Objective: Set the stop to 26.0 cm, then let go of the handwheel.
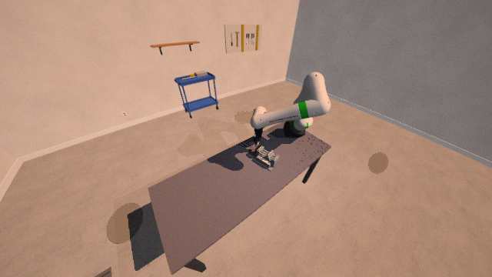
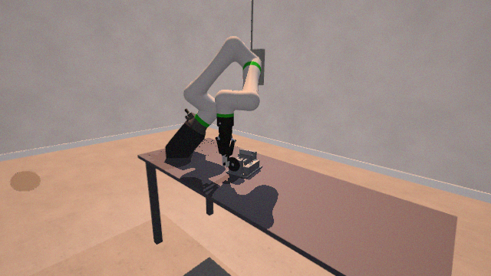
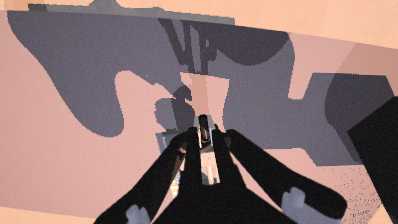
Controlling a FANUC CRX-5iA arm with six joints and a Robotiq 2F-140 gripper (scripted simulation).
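The handwheel is 2 cm to the left of my hand and 2 cm below it. Round my hand: grey stop fixture (18 cm to the left, 2 cm behind, 1 cm below).
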